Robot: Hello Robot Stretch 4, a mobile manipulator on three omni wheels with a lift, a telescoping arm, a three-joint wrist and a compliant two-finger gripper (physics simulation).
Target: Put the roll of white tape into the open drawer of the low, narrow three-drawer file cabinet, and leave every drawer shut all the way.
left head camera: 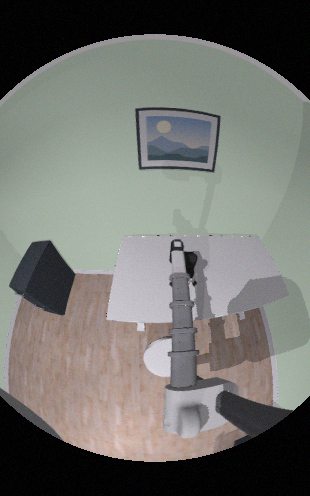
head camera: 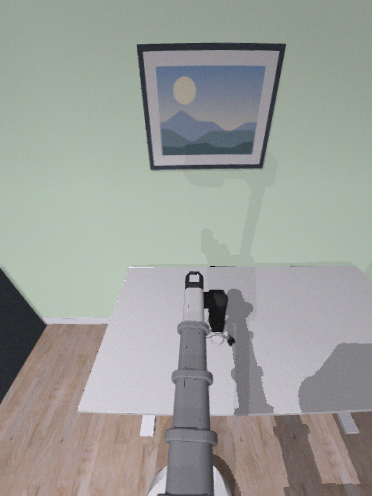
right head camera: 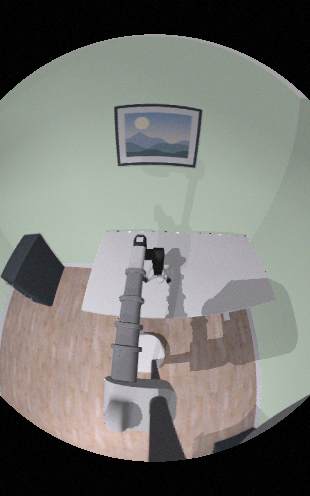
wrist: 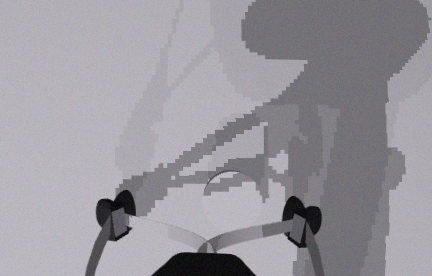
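Seen in the pictures: gripper, between the fingertips: (head camera: 212, 343) (right head camera: 156, 281) (wrist: 209, 210); robot's base, origin of its link: (left head camera: 164, 356) (right head camera: 143, 351).
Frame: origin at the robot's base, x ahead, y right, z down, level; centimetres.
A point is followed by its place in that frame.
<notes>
A pale round shape (wrist: 232, 202) {x 53.1, y 10.6, z -71.6 cm}, which looks like the roll of white tape, lies on the white table in the wrist view, low and right of centre. Shadows cross its upper part, and no hole can be made out. My gripper (wrist: 209, 210) {x 51.9, y 8.7, z -69.3 cm} (head camera: 218, 339) {x 51.9, y 8.7, z -69.3 cm} (right head camera: 157, 280) {x 51.9, y 8.7, z -69.3 cm} is open and points down over the table, its fingers wide apart. The round shape lies within their span in the wrist view, slightly beyond the fingertip line; nothing is held. The tape cannot be told apart in the head views. No open drawer or drawer fronts can be made out.
The white table (head camera: 130, 370) {x 39.1, y -25.0, z -69.2 cm} (left head camera: 135, 295) {x 43.3, y -22.9, z -69.2 cm} (right head camera: 110, 295) {x 38.5, y -21.2, z -69.2 cm} (wrist: 55, 100) {x 61.4, y -6.8, z -69.2 cm} stands against the green wall under a framed picture (head camera: 210, 161) {x 106.0, y 6.7, z -133.2 cm}. A dark box-like cabinet (left head camera: 42, 280) {x 51.4, y -132.1, z -52.9 cm} (right head camera: 32, 272) {x 51.9, y -132.1, z -50.8 cm} (head camera: 15, 340) {x 70.7, y -133.3, z -18.7 cm} stands left of it. A white round thing (left head camera: 157, 357) {x -0.3, y -7.2, z -18.7 cm} (right head camera: 150, 352) {x 0.9, y 7.2, z -18.7 cm} shows below the front edge.
</notes>
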